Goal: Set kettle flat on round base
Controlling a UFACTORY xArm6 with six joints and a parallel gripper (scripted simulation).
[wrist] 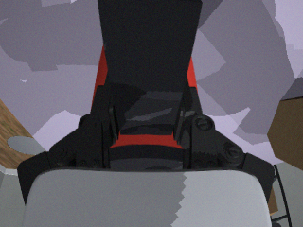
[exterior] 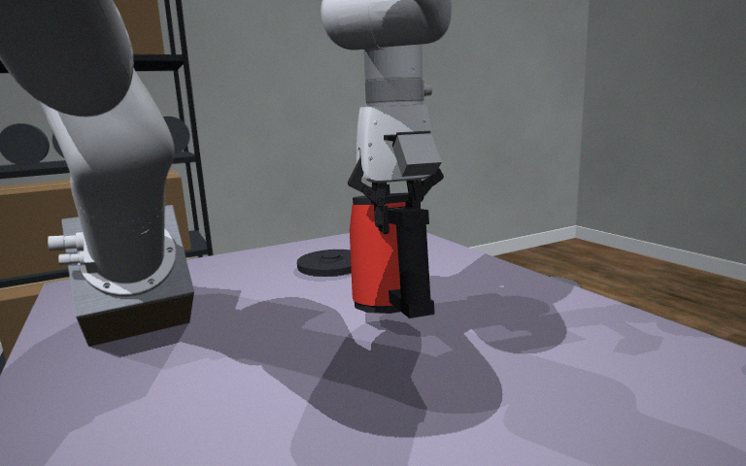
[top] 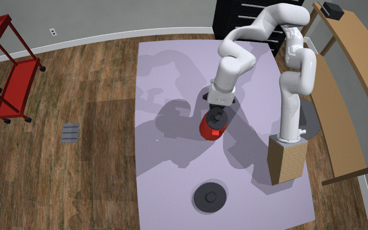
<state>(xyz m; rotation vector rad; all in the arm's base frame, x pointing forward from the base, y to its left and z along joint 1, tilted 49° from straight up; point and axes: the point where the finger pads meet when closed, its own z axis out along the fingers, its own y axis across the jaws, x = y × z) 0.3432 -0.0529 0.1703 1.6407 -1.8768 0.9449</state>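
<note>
The red kettle is 20 mm to the left of my hand and 50 mm below it. Round my hand: round dark base: 40 mm ahead, 380 mm to the left, 170 mm below.
</note>
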